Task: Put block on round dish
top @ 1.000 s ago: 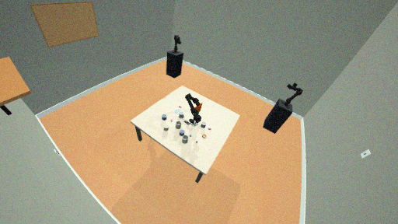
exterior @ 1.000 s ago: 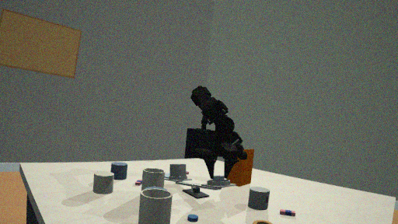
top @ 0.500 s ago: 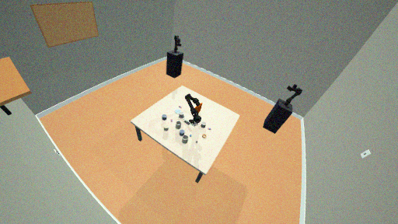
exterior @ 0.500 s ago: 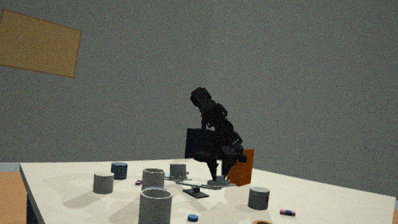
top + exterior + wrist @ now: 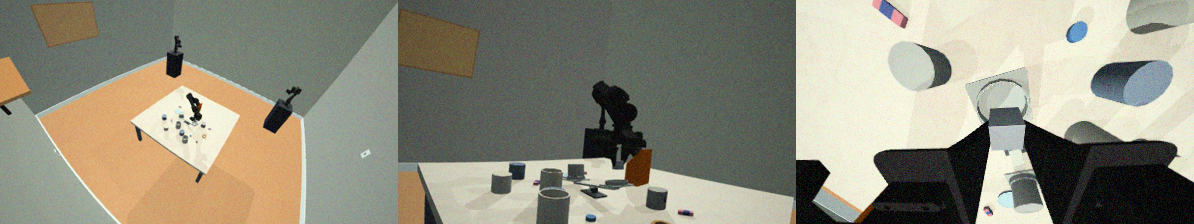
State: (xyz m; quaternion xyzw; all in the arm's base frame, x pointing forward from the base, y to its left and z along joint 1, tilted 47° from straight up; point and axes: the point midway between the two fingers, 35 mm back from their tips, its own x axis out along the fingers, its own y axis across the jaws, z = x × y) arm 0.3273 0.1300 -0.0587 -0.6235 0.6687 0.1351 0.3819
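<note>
Now: the pale blue round dish 110 mm behind my gripper tip, 380 mm to the right of it and 130 mm below it. The rest, counted from my gripper tip: blue disc 170 mm ahead, 50 mm to the left, 130 mm below; then small balance 20 mm behind, 120 mm to the right, 100 mm below.
</note>
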